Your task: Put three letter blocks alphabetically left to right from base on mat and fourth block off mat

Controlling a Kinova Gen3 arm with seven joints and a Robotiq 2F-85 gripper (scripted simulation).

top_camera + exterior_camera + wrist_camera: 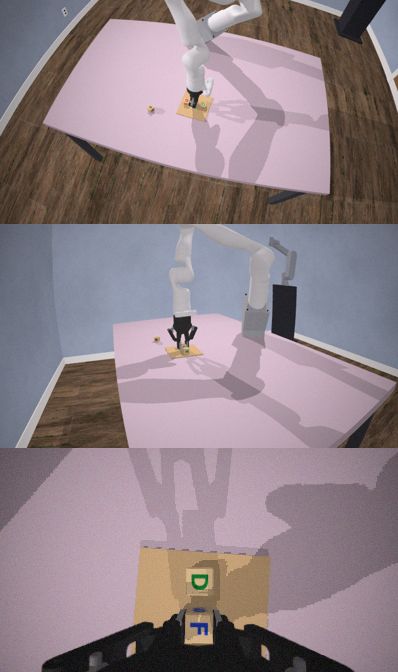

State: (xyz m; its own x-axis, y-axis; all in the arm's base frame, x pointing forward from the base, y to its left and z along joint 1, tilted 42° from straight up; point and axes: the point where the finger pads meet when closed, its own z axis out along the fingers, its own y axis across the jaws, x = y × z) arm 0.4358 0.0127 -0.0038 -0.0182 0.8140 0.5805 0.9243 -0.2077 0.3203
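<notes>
The blue N block lies 1 cm below my hand. The rest, counted from my hand: green D block (4 cm to the left, 1 cm below); tan mat (3 cm below).
</notes>
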